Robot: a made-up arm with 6 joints.
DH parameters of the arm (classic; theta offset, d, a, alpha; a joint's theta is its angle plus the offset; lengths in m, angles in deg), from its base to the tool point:
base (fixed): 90 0.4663 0.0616 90
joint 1: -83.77 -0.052 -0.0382 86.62
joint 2: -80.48 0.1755 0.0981 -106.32
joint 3: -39.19 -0.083 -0.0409 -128
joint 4: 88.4 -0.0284 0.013 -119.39
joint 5: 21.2 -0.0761 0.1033 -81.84
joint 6: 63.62 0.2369 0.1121 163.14
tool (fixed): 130.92 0.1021 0 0
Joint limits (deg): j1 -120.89..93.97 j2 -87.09..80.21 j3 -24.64..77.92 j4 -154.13..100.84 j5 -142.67..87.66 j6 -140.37..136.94
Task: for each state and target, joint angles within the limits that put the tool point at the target. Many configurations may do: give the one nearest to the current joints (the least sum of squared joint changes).
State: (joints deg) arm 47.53 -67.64 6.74 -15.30 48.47 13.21
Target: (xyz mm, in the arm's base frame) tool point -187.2 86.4 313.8
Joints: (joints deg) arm 43.66 -21.45 13.15 -53.62 60.93 -9.62
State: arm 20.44 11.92 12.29 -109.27 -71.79 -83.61
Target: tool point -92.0 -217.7 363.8
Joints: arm -15.99 29.89 -7.60 -122.18 -33.95 -108.73
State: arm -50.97 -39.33 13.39 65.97 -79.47 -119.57
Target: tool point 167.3 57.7 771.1
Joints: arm -65.70 -35.96 26.95 37.46 -69.73 -93.55
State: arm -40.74 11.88 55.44 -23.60 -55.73 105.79
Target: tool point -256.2 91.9 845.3
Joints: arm -67.54 -14.15 51.25 1.64 -72.76 84.52
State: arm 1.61 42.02 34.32 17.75 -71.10 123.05
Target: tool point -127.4 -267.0 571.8
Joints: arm -5.90 49.23 8.14 31.49 -81.70 136.94
